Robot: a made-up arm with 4 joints.
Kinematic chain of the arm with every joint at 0, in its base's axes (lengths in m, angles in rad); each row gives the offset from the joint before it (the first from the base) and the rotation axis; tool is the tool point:
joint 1: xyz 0 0 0.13 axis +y
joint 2: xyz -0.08 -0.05 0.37 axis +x
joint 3: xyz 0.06 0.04 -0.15 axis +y
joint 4: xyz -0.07 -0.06 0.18 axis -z
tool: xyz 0 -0.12 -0.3
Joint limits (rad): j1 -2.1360..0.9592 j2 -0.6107..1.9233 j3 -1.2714..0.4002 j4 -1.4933..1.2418
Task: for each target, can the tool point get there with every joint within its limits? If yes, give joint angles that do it. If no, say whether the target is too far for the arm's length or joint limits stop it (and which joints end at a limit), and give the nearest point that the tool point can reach.
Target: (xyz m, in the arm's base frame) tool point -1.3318 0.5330 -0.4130
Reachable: no: too far | nearest point -0.4157 0.3007 -0.0395 | short by 1.016 m
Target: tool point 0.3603 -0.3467 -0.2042
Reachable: no: joint limits stop it (at a limit: joint 1, joint 4) | nearest point 0.0050 -0.2061 -0.0821 | short by 0.401 m
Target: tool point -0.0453 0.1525 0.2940
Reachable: yes | joints -0.3059 1.1063 0.0219 -0.9671
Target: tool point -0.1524 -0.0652 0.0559
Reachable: yes | joints -0.9339 0.3999 0.0584 0.4613
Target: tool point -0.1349 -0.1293 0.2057
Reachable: yes | joints -0.1344 0.2264 0.1932 0.1003
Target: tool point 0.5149 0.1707 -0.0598
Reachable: no: joint limits stop it (at a limit: joint 1, joint 4) | nearest point 0.3295 0.1173 0.2288 | short by 0.347 m
